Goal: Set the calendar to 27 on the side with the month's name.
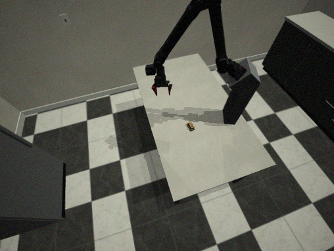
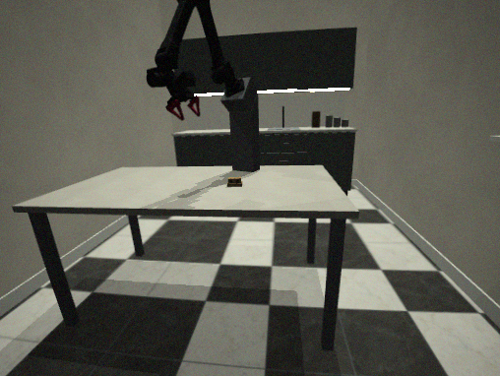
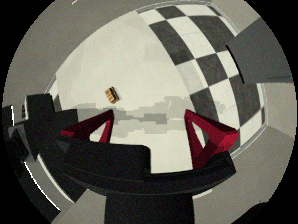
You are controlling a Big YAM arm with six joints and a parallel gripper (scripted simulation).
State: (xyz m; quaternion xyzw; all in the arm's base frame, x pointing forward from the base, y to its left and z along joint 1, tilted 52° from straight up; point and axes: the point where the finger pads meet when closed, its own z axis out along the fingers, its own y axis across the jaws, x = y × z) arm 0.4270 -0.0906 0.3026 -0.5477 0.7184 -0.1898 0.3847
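Now: hand 35 cm above the wooden tray, 18 cm to the right of it and 17 cm past it.
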